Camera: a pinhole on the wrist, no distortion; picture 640 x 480 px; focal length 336.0 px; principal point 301.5 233.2 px. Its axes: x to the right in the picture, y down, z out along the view. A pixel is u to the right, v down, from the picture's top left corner.
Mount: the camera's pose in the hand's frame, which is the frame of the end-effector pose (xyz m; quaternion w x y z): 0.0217 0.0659 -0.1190 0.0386 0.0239 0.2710 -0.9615
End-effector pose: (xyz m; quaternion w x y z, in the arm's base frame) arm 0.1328 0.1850 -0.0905 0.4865 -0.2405 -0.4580 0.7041
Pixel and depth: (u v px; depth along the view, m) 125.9 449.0 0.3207
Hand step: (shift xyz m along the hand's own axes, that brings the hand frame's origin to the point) 0.1985 -0.2667 0.0585
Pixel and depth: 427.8 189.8 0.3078
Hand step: -0.1047 -0.0684 0.1561
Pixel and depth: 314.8 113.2 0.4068
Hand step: -0.0172 -0.0243 0.3020
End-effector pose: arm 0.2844 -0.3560 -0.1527 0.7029 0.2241 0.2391 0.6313
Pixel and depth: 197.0 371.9 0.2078
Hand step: 0.0883 -0.1117 0.0178
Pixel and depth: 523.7 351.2 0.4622
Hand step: -0.2801 -0.3325 0.1700
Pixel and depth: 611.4 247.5 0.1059
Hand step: -0.0778 0.0007 -0.0376
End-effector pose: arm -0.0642 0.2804 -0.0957 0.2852 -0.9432 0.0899 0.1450
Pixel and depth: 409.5 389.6 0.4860
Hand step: -0.1263 -0.3902 0.1671
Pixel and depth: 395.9 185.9 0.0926
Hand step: -0.0077 0.0270 -0.0351
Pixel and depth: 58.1 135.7 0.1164
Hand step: 0.0998 0.0389 0.0033
